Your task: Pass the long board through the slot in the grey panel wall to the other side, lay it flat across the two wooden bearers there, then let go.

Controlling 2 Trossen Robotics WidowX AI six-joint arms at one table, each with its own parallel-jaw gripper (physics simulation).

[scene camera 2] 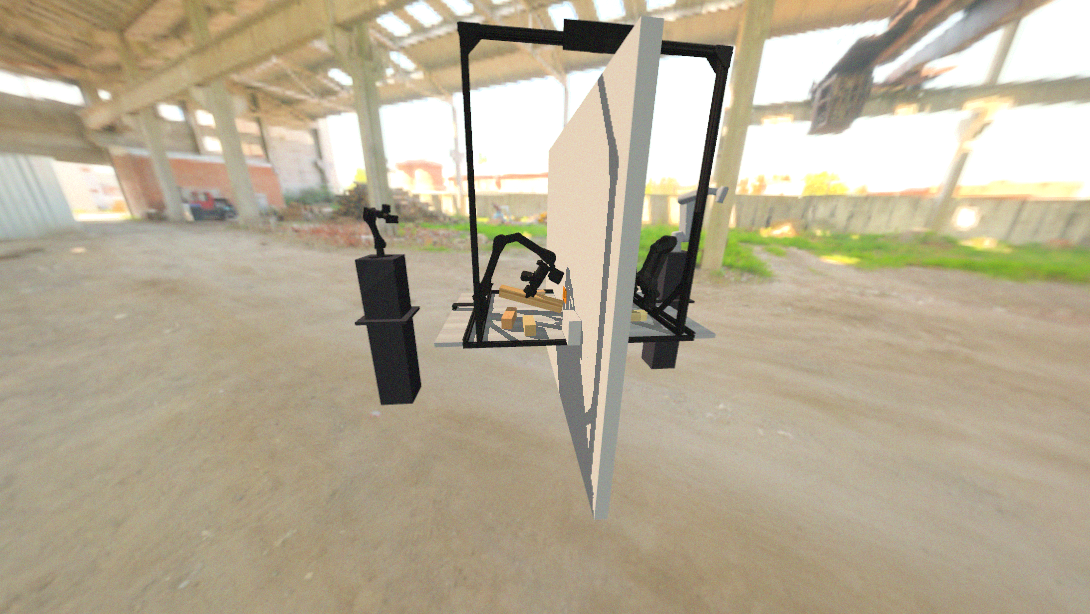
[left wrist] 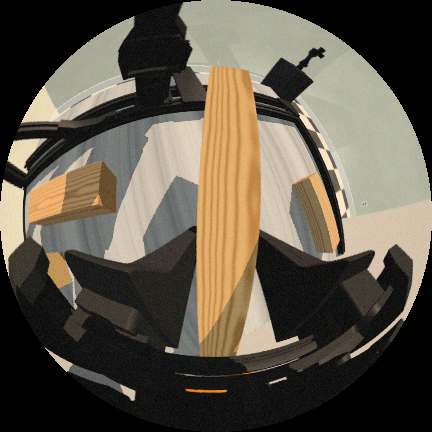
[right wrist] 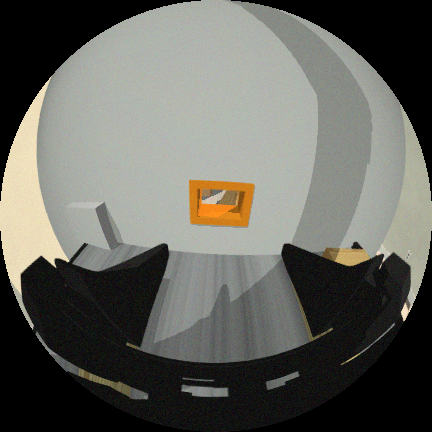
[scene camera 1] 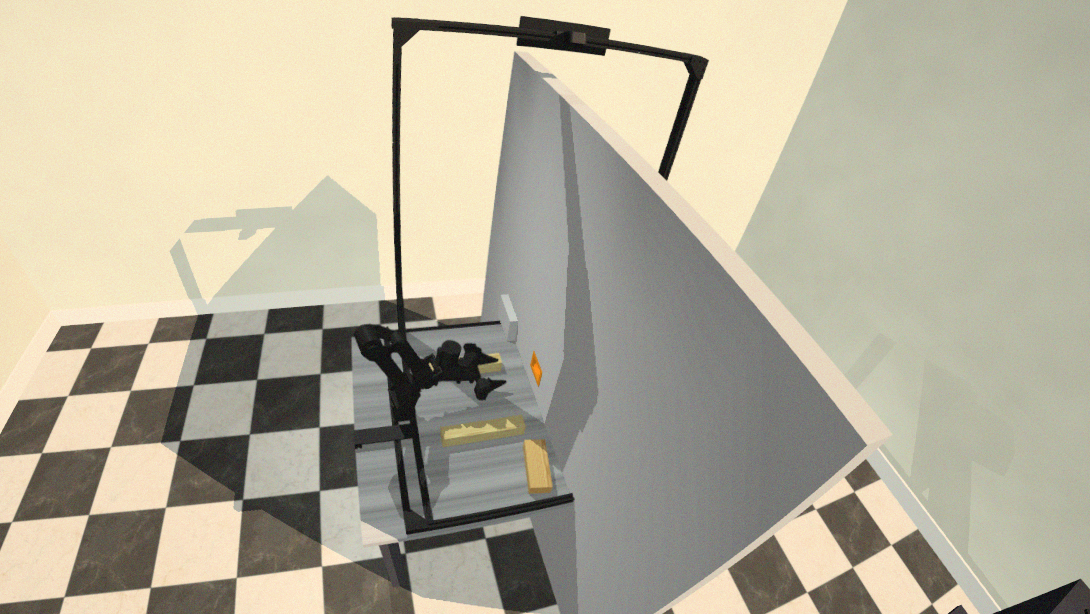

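Where they show: left gripper, between the fingertips: [scene camera 2: 527,295] [left wrist: 224,232]; right gripper, between the fingertips: [right wrist: 227,250] [scene camera 1: 502,371]; left arm's base, origin of its link: [left wrist: 152,96]; right arm's base, origin of its link: [scene camera 2: 648,305] [scene camera 1: 403,412].
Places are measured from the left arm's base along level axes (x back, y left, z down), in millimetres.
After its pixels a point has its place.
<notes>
The long board [scene camera 2: 514,293] {x -177, y 26, z -74 mm} [left wrist: 227,165] {x -206, y 30, z -85 mm} is tilted, sloping down toward the grey panel wall [scene camera 1: 655,305] {x -483, y 354, z -716 mm} [right wrist: 150,110] {x -482, y -150, z -227 mm}. My left gripper [scene camera 2: 531,292] {x -243, y 25, z -60 mm} [left wrist: 224,232] {x -243, y 25, z -60 mm} is shut on it. The board's lower end is close to the wall; whether it enters the slot is hidden. The slot has an orange frame [scene camera 1: 536,369] {x -474, y -59, z -59 mm} [right wrist: 194,202] {x -485, y -82, z -84 mm}; wood grain shows through it in the right wrist view. My right gripper [scene camera 1: 497,371] {x -599, y -40, z -98 mm} [right wrist: 227,250] {x -599, y -40, z -98 mm} is open and empty on the other side, facing the slot. Two wooden bearers lie there: one bearer [scene camera 1: 482,430] {x -691, y 119, z -25 mm} beside it, another bearer [scene camera 1: 491,364] {x -605, y -135, z -21 mm} partly hidden by its fingers.
A loose wooden block [scene camera 1: 537,465] {x -560, y 262, z -19 mm} [right wrist: 345,256] {x -549, y 223, z -19 mm} lies near the wall on the right arm's side. On the left arm's side lie several wooden blocks, including one block [scene camera 2: 508,318] {x -145, y -233, z -31 mm} and another block [scene camera 2: 530,325] {x -238, y -318, z -28 mm}. A pale upright piece [scene camera 1: 509,318] {x -510, y -288, z -78 mm} [scene camera 2: 572,327] {x -398, y -415, z -54 mm} stands at the wall. A black frame [scene camera 1: 396,152] {x -887, y -346, z -680 mm} surrounds the table.
</notes>
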